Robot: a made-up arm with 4 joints. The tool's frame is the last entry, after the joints. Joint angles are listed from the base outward. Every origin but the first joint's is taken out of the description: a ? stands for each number. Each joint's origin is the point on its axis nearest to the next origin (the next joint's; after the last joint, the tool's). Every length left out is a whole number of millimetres.
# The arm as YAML. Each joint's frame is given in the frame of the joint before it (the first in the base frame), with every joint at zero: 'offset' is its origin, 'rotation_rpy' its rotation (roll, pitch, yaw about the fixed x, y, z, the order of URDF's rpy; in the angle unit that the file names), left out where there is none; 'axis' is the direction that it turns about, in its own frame. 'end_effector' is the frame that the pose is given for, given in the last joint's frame.
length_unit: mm
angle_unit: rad
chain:
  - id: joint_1
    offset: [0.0, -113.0, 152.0]
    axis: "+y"
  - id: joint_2
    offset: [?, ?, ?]
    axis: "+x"
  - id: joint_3
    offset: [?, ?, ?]
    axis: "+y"
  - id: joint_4
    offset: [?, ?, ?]
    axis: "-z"
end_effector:
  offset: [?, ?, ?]
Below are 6 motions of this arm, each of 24 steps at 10 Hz.
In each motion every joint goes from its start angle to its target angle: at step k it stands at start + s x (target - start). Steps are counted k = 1, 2, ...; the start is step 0. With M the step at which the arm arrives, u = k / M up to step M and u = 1 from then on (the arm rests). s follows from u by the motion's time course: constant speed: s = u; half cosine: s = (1 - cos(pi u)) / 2; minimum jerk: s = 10 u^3 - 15 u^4 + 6 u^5.
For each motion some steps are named. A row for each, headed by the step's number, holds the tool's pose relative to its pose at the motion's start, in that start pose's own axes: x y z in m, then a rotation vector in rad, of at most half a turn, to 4 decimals.
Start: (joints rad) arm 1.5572 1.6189 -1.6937 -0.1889
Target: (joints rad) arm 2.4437 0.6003 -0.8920 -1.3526
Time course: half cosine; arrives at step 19
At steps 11, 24:
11: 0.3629 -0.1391 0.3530 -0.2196 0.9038 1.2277
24: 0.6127 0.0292 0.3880 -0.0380 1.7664 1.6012

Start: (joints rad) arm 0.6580 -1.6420 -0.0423 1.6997
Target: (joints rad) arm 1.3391 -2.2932 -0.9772 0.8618
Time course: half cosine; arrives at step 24
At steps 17, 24:
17: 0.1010 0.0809 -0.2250 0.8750 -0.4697 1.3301
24: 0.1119 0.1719 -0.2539 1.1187 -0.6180 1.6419

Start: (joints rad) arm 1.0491 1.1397 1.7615 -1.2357
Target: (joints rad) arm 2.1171 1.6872 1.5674 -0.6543
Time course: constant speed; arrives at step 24
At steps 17, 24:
17: -0.2235 -0.3214 -0.3224 0.3932 -0.5598 0.0602
24: -0.2041 -0.3909 -0.5343 0.5834 -0.8105 0.0592

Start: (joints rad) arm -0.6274 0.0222 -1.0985 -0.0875
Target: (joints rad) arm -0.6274 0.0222 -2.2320 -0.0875
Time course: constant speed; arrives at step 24
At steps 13, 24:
13: -0.0042 0.0004 -0.2686 -0.0537 -0.6116 0.0000
24: 0.1149 -0.0101 -0.4632 -0.0991 -1.1292 0.0000

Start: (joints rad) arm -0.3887 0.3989 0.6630 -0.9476
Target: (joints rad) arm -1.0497 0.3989 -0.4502 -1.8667
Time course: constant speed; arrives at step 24
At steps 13, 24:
13: 0.0006 -0.0346 -0.2484 -0.8997 -0.2980 0.5949
24: 0.1099 -0.1730 -0.3280 -1.7859 -0.2624 0.9543

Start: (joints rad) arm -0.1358 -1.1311 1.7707 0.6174
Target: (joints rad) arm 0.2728 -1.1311 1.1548 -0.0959
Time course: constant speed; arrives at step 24
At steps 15, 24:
15: -0.0343 0.0359 -0.0851 -0.1093 -0.3453 0.4393
24: -0.0184 0.0490 -0.1333 -0.2512 -0.5277 0.7336

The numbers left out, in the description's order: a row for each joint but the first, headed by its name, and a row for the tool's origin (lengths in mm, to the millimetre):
joint_2: 253.0 0.0 -44.0
joint_3: 0.0 -205.0 48.0
joint_4: -348.0 0.0 141.0
tool: -75.0 -13.0 0.0

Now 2 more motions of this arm.
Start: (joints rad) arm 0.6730 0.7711 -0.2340 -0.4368
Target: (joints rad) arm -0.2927 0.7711 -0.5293 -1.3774
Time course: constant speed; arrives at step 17
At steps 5, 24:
5: 0.0312 -0.0619 -0.0761 -0.1132 -0.2752 0.4653
24: 0.2440 -0.1446 -0.1618 -0.6669 -0.8761 1.4887

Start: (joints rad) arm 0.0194 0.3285 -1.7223 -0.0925
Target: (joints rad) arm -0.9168 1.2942 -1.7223 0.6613
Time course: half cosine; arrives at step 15
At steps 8, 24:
8: 0.0895 0.2975 -0.2091 0.2669 -0.4169 -0.9675
24: 0.3047 0.5049 -0.2194 0.7938 -0.5289 -1.6874

